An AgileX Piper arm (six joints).
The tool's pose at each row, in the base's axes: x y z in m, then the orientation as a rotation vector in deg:
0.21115 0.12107 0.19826 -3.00 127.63 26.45
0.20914 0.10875 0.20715 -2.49 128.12 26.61
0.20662 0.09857 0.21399 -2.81 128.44 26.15
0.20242 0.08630 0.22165 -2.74 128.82 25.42
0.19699 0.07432 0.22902 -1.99 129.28 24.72
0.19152 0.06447 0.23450 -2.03 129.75 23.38
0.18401 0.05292 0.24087 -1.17 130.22 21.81
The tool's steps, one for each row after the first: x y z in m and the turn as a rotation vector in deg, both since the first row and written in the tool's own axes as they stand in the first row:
-0.00684 -0.00833 -0.01089 0.12 0.41 0.49
-0.01156 -0.01521 -0.02022 0.38 0.72 0.15
-0.01606 -0.02346 -0.03200 0.97 1.00 -0.01
-0.01951 -0.03130 -0.04441 1.78 1.25 0.33
-0.02125 -0.03773 -0.05502 2.77 1.58 -0.10
-0.02255 -0.04507 -0.06824 4.23 1.76 0.01

